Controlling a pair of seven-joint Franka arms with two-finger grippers.
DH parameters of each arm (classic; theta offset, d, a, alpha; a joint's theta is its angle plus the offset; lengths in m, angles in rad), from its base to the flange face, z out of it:
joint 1: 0 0.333 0 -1.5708
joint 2: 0 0 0 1.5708
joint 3: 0 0.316 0.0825 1.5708
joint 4: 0 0 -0.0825 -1.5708
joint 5: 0 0.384 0 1.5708
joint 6: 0 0 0.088 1.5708
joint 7: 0 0.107 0 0
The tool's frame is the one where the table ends.
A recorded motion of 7 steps. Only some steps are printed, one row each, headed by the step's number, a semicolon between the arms.
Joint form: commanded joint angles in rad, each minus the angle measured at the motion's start. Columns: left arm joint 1, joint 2, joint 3, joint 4, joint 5, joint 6, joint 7; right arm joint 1, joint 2, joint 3, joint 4, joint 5, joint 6, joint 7.
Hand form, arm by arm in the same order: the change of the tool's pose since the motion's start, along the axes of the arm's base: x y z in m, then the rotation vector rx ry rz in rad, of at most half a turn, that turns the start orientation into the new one. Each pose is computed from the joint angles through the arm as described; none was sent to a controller.
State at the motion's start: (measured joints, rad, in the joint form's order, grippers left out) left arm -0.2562 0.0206 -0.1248 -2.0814 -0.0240 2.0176 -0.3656; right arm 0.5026 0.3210 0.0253 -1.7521 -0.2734 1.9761 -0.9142
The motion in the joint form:
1: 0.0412 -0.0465 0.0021 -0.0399 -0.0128 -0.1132 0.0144; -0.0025 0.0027 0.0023 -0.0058 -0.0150 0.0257 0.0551
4: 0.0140 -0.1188 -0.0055 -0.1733 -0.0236 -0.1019 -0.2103; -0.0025 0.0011 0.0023 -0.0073 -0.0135 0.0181 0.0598
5: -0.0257 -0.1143 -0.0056 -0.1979 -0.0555 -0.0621 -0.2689; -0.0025 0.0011 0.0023 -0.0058 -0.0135 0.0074 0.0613
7: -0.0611 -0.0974 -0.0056 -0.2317 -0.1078 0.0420 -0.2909; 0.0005 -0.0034 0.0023 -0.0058 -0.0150 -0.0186 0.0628
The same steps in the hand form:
1: -0.0172 0.0291 -0.0016 0.0290 0.1029 0.0325; 0.0017 0.0007 -0.0022 0.0040 -0.0322 -0.0402
4: -0.0586 0.0251 -0.0231 0.0853 0.1411 0.2270; 0.0007 -0.0001 -0.0025 0.0006 -0.0271 -0.0473
5: -0.0681 0.0066 -0.0332 0.0685 0.1414 0.2630; 0.0001 -0.0008 -0.0026 -0.0052 -0.0208 -0.0512
7: -0.0725 -0.0117 -0.0485 0.0111 0.1161 0.2855; -0.0030 -0.0016 -0.0016 -0.0202 -0.0064 -0.0550

